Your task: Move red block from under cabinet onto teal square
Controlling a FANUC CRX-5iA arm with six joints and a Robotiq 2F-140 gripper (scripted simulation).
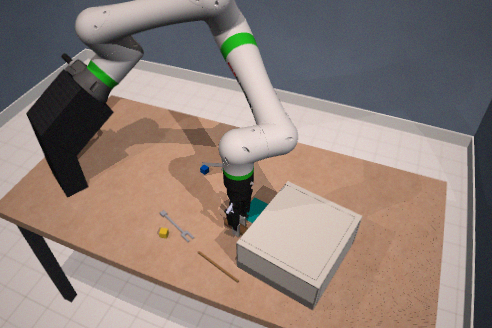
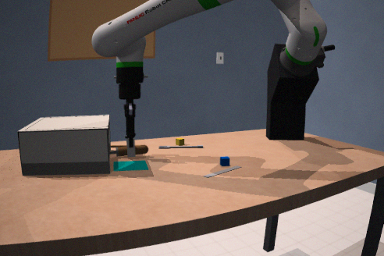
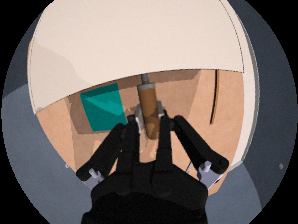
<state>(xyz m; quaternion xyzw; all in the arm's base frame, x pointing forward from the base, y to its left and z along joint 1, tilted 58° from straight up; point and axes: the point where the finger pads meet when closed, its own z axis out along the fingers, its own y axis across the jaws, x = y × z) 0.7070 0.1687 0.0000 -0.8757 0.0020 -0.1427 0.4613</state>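
My gripper is now 11 cm to the right of the teal square and 4 cm above it. Also, from my hand: red block (18 cm ahead, 13 cm to the left, 2 cm below); then wooden stick (4 cm ahead, 15 cm to the right, 3 cm below); then long hook tool (11 cm ahead, 5 cm to the left, 2 cm below).
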